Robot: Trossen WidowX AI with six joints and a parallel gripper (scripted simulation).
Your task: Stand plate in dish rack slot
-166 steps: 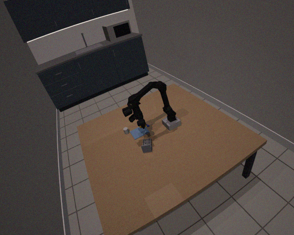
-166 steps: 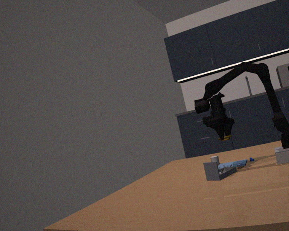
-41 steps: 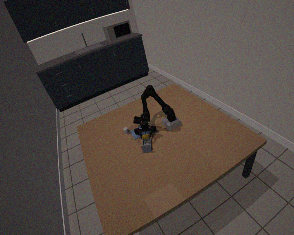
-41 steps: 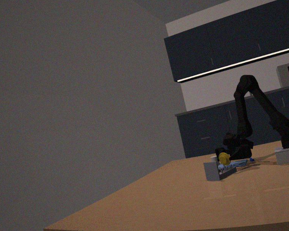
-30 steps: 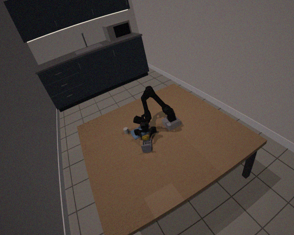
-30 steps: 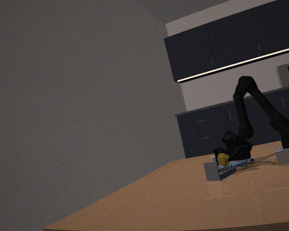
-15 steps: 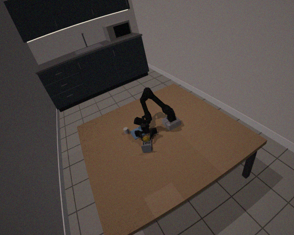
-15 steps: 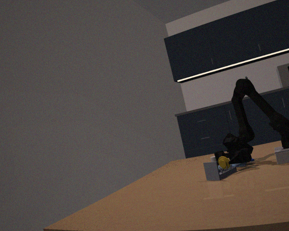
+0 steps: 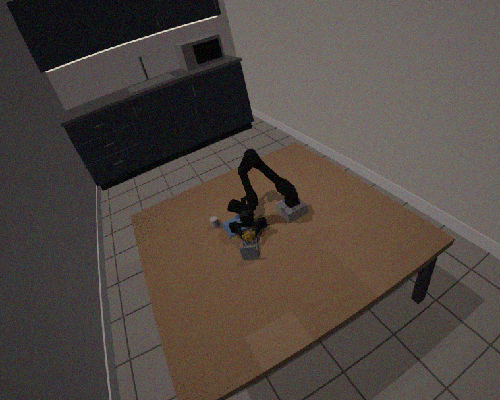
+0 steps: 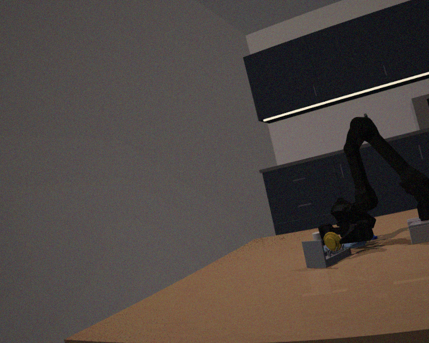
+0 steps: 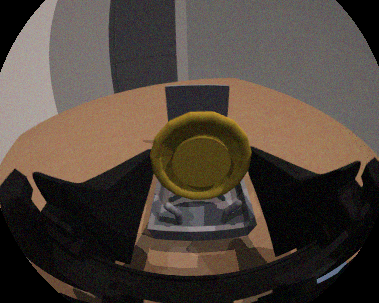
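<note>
My gripper tip is now 1 cm to the left of the yellow plate and 1 cm above it. The rest, counted from my gripper tip: dish rack (1 cm ahead, 2 cm to the left, 3 cm below); then blue mat (1 cm ahead, 18 cm to the right, 5 cm below); then blue spoon (8 cm behind, 24 cm to the right, 5 cm below).
</note>
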